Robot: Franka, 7 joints.
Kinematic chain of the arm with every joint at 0, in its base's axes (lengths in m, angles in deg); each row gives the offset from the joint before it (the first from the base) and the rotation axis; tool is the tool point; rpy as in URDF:
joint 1: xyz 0 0 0.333 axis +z
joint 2: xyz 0 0 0 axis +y
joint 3: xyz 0 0 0.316 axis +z
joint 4: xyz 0.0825 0 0 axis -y
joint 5: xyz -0.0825 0 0.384 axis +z
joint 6: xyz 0 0 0 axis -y
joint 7: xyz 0.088 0 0 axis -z
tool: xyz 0 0 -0.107 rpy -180 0 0
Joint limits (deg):
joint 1: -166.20..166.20
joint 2: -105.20..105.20
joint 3: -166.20..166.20
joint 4: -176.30..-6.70
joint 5: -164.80..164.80
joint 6: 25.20..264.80
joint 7: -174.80..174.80
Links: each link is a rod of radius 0.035 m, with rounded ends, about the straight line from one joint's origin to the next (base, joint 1, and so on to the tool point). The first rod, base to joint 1, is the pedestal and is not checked.
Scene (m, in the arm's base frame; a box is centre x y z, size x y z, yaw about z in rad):
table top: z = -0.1
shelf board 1: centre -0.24 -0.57 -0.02 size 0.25 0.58 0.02 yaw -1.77
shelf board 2: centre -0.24 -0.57 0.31 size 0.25 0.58 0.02 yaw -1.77
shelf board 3: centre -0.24 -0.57 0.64 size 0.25 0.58 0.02 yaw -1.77
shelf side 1: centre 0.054 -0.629 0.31 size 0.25 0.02 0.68 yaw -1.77
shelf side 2: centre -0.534 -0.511 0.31 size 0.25 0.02 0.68 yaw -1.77
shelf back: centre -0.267 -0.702 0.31 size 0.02 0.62 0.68 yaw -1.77
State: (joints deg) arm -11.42 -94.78 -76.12 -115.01 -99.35 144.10 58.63
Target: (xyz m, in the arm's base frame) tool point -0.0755 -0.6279 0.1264
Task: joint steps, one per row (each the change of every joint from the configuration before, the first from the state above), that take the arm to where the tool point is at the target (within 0.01 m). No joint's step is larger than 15 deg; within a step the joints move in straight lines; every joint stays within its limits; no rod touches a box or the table.
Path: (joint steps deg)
1: -12.83 -3.47 -0.39 -12.24 -0.90 2.31 0.00
2: -12.83 -3.48 -0.38 -12.24 -0.89 2.31 0.00
3: -12.82 -3.47 -0.39 -12.25 -0.90 2.30 0.00
4: 10.76 7.16 -13.11 -0.44 1.80 -6.47 0.00
5: 10.76 7.16 -13.11 -0.45 1.81 -6.48 0.00
6: 10.76 7.16 -13.12 -0.45 1.80 -6.48 0.00
7: 7.80 -5.37 3.46 12.17 -0.73 1.56 0.00
8: 7.80 -5.37 3.45 12.18 -0.72 1.55 0.00
9: 7.79 -5.37 3.45 12.17 -0.73 1.55 0.00
10: 7.80 -5.37 3.45 12.17 -0.73 1.55 0.00

